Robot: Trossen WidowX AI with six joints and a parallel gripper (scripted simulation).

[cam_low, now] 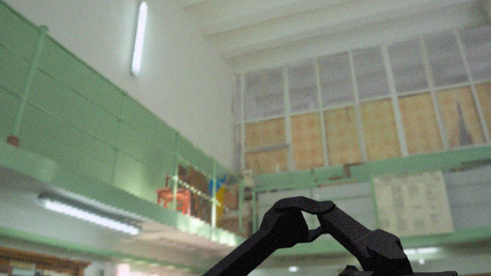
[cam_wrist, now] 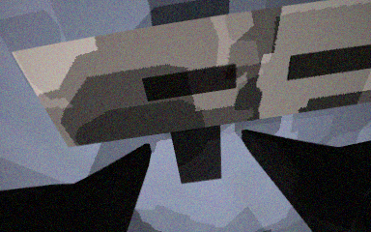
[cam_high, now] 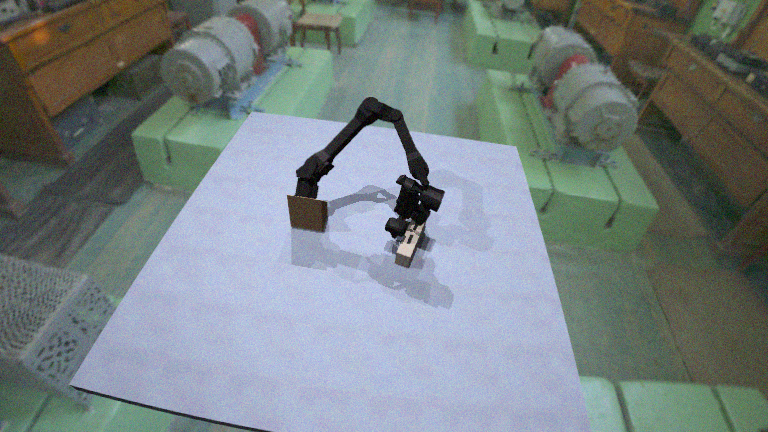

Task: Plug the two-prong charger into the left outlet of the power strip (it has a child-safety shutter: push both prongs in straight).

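The black two-prong charger is 30 mm ahead of my gripper tip, 10 mm to the right of it and 10 mm above it.
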